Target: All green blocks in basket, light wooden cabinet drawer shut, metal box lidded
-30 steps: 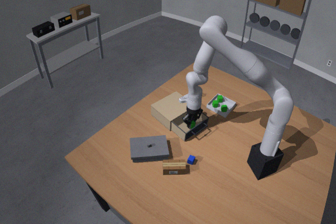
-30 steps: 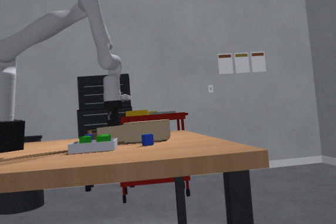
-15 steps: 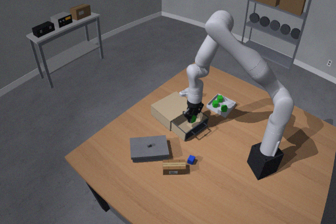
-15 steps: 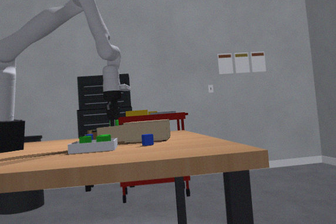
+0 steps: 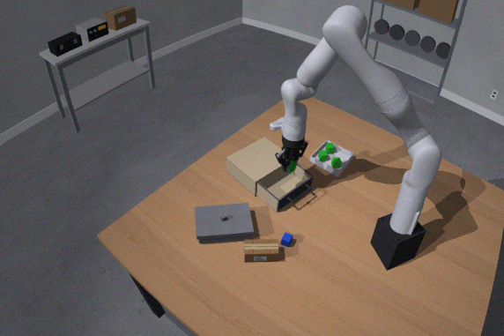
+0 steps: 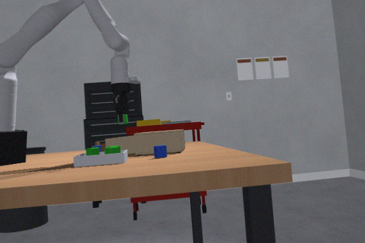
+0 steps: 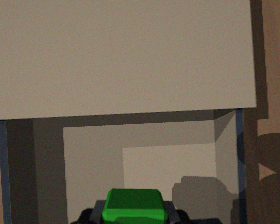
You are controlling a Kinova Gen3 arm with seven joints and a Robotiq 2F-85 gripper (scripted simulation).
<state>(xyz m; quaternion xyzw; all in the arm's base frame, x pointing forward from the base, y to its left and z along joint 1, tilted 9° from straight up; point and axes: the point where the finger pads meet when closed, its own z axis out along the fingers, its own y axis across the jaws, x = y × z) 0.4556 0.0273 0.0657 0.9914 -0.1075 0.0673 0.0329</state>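
My gripper is now 280 mm to the left of the white basket, 130 mm above it and 40 mm past it. The rest, counted from my hand: grey lid 280 mm to the left, 90 mm below, 60 mm ahead; then drawer 100 mm below, 10 mm ahead; then light wooden cabinet 100 mm below, 80 mm ahead, 10 mm to the right.
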